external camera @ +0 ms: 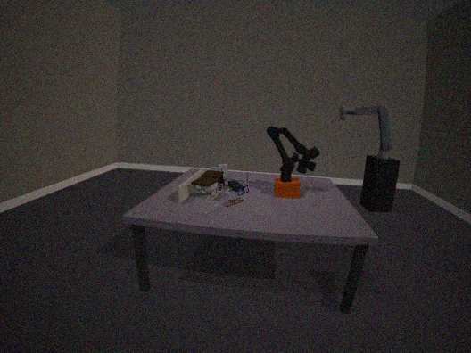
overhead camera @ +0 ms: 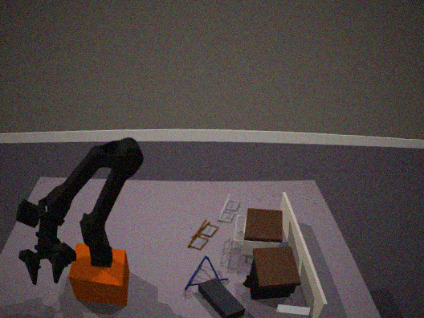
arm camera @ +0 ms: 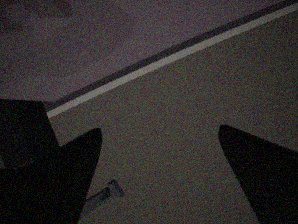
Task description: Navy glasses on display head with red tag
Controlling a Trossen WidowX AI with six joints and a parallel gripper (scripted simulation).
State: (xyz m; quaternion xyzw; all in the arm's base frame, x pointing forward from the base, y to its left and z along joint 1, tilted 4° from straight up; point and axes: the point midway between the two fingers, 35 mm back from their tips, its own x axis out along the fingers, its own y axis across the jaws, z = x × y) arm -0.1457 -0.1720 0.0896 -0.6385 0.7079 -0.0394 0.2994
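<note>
Right now the dark flat object is 48 cm ahead of my gripper tip, 17 cm below it and 9 cm to the left of it. The rest, counted from my gripper tip: pale upright panel 76 cm ahead, 22 cm to the left, 13 cm below.
</note>
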